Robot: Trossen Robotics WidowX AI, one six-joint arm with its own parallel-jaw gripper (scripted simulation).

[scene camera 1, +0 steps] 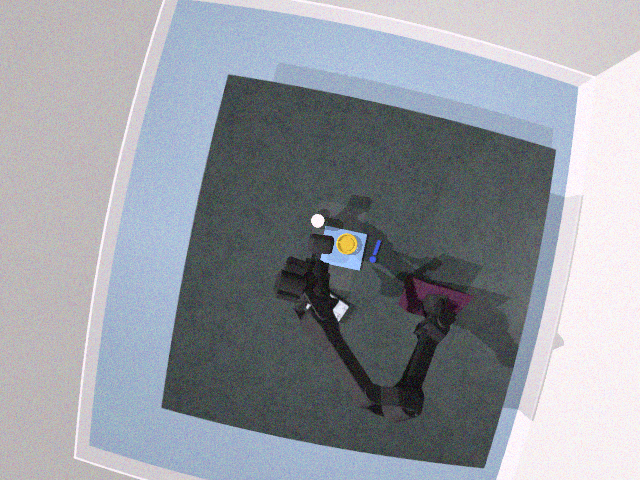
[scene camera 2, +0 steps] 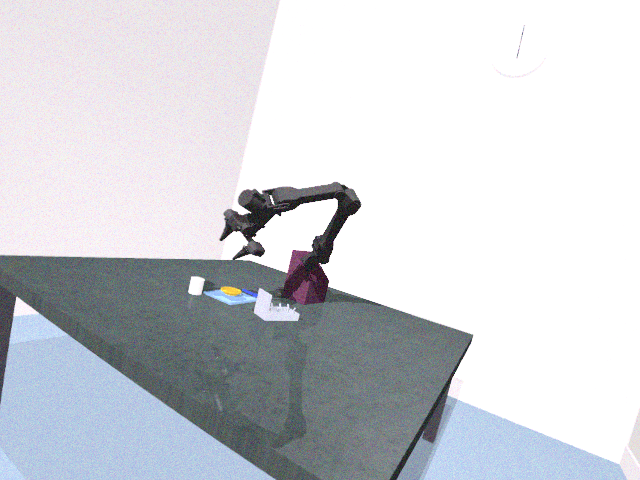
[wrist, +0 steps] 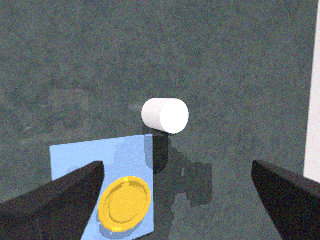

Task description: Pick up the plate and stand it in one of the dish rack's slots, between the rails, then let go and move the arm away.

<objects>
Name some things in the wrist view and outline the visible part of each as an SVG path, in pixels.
The gripper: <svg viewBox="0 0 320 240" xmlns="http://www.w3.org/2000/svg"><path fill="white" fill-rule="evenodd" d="M253 160L251 178L260 200L282 240L320 240L320 182L263 160ZM103 161L95 160L36 189L0 203L0 240L81 240L97 204L104 181Z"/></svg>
A yellow plate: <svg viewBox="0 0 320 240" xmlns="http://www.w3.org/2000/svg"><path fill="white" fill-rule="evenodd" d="M139 177L126 176L119 178L103 192L98 204L98 218L105 228L113 232L125 231L133 228L143 219L149 209L151 193L147 183Z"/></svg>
A white cup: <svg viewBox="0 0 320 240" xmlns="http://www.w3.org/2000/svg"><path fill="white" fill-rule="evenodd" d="M144 104L141 115L143 122L148 127L169 133L178 133L186 126L188 109L183 101L169 98L152 98Z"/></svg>
</objects>
